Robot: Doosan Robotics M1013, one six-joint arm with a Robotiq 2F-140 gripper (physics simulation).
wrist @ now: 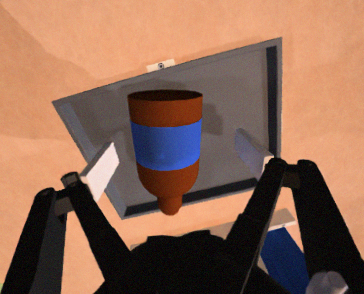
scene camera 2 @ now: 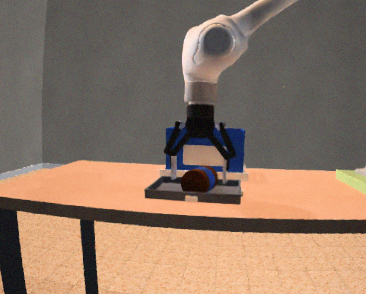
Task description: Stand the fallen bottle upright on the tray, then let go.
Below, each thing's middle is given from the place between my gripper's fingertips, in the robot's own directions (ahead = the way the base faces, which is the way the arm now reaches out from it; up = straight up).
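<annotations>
With the brown bottle (scene camera 2: 204, 178) as my reference, I find my hand 10 mm to the left of it and 10 mm past it.
</annotations>
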